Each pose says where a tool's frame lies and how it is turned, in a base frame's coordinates. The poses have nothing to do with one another.
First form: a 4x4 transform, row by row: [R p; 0 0 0 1], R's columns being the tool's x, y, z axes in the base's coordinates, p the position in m. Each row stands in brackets.
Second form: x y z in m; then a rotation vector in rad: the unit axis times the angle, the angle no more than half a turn. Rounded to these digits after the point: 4 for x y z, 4 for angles.
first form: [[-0.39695 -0.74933 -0.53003 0.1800], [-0.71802 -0.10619 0.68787 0.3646], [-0.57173 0.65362 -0.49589 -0.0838], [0 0 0 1]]
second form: 0.1800 0.3646 -0.0838 -1.7075 2.0790 1.5610
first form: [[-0.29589 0.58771 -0.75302 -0.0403], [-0.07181 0.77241 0.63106 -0.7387], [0.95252 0.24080 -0.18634 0.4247], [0 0 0 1]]
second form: -0.0403 -0.7387 0.4247 -0.4036 -1.7638 -0.6820
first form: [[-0.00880 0.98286 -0.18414 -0.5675], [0.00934 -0.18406 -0.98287 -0.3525], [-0.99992 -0.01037 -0.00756 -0.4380], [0 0 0 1]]
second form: -0.5675 -0.3525 -0.4380 1.3463 1.1293 -1.3477
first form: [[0.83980 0.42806 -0.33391 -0.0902], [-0.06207 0.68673 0.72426 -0.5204], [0.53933 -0.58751 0.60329 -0.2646], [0 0 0 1]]
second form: -0.0902 -0.5204 -0.2646 -0.7714 -0.5135 -0.2882
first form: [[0.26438 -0.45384 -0.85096 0.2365], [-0.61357 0.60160 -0.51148 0.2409], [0.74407 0.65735 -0.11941 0.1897], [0 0 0 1]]
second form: 0.2365 0.2409 0.1897 1.0003 -1.3651 -0.1367
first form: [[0.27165 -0.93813 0.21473 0.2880], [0.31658 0.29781 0.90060 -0.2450], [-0.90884 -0.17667 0.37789 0.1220], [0 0 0 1]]
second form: 0.2880 -0.2450 0.1220 -0.8606 0.8975 1.0023
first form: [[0.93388 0.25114 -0.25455 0.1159], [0.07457 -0.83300 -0.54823 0.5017], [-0.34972 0.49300 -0.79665 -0.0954], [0 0 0 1]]
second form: 0.1159 0.5017 -0.0954 2.5361 0.2318 -0.4301
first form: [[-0.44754 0.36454 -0.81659 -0.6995], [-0.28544 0.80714 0.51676 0.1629], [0.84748 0.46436 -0.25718 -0.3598], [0 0 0 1]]
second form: -0.6995 0.1629 -0.3598 -0.0597 -1.8958 -0.7405
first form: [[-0.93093 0.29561 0.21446 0.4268], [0.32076 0.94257 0.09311 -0.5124], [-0.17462 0.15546 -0.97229 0.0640], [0 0 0 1]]
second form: 0.4268 -0.5124 0.0640 0.4648 2.8999 0.1874
